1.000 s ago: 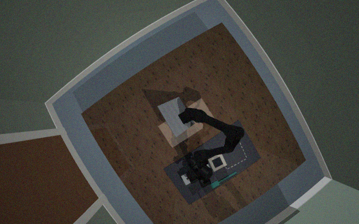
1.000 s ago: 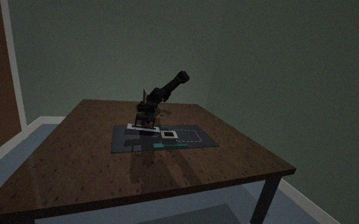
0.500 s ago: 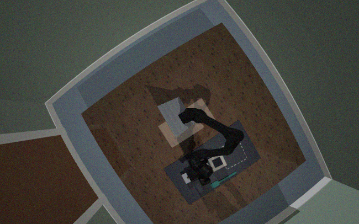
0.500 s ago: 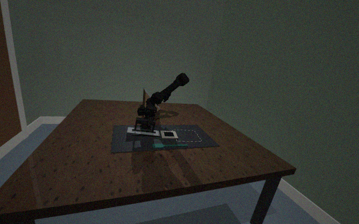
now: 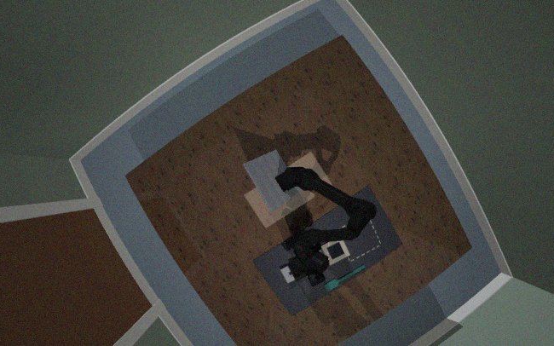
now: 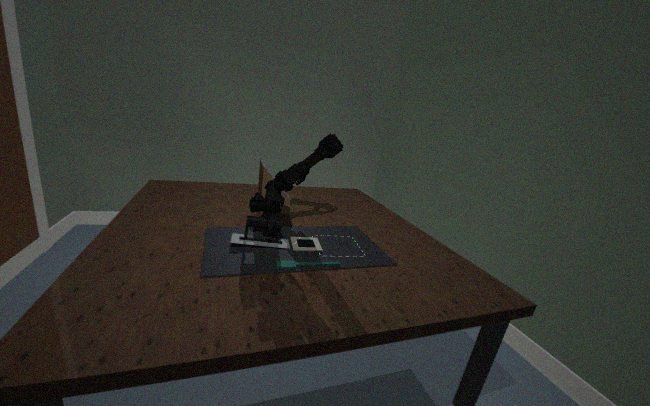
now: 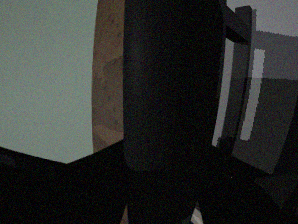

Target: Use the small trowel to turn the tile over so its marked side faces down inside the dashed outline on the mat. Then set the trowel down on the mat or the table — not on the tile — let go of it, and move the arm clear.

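The dark mat is 1 cm behind my gripper tip, 11 cm to the left of it and 7 cm below it. From my gripper tip the other things lie so: trowel: 3 cm behind, 1 cm below; then pale square tile: 1 cm behind, 14 cm to the left, 5 cm below; then teal bar: 13 cm ahead, 9 cm to the left, 5 cm below.
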